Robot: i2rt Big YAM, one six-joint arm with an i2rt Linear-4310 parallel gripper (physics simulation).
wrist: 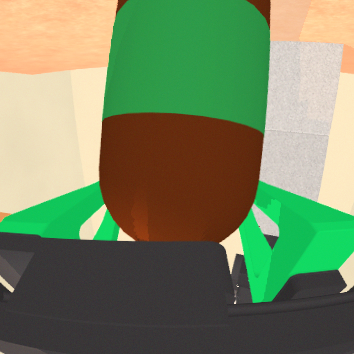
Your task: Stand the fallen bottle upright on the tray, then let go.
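Pixels of known places: arm's base, origin of the base link: [263,220].
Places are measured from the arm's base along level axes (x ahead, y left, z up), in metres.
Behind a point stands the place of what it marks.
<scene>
The brown bottle [182,165] {y 0.157, x 0.355, z -0.234 m} with a wide green label fills the middle of the wrist view. Its rounded brown end is at the bottom of the view, close to the gripper's dark body, and its other end runs out past the top edge. My gripper [178,178] {y 0.166, x 0.291, z -0.206 m} is shut on the bottle, with one bright green finger on its left side and one on its right. The fingertips are partly hidden behind the bottle. I cannot tell from this view whether the bottle is upright or touches anything below. I cannot tell for certain which surface is the tray.
A grey speckled flat strip [300,95] {y -0.012, x 0.044, z -0.274 m} with a thin seam lies behind the bottle on the right. Cream surfaces [35,140] show on both sides. An orange, wood-like surface [50,35] {y 0.391, x 0.110, z -0.363 m} runs along the top. Small dark parts [240,270] show below the right finger.
</scene>
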